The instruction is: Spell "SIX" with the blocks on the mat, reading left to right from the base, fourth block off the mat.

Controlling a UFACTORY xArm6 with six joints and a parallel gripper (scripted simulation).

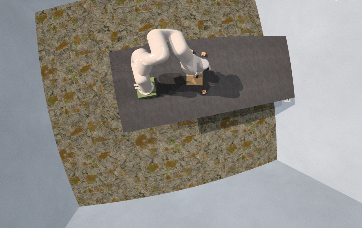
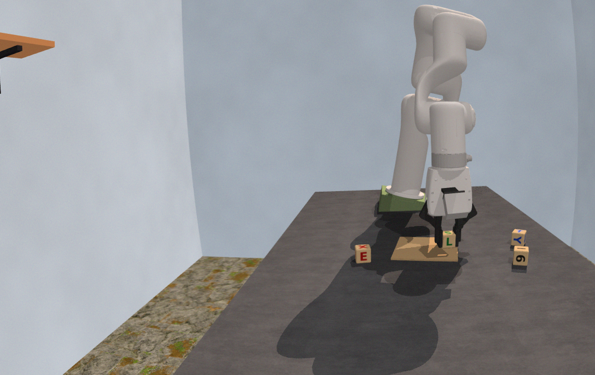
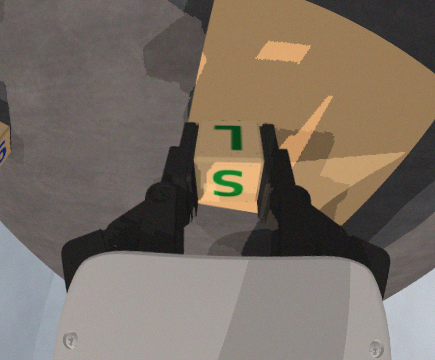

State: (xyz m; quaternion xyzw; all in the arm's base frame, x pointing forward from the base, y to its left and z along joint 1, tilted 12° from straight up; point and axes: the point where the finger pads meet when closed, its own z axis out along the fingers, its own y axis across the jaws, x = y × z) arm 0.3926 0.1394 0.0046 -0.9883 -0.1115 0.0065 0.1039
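Now: hand 1 cm above the S block. Round my hand: tan mat 5 cm to the right, 2 cm below, 1 cm ahead; blue-lettered block 17 cm to the left, 2 cm behind, 1 cm below; I block 15 cm to the left, 9 cm ahead, 1 cm below.
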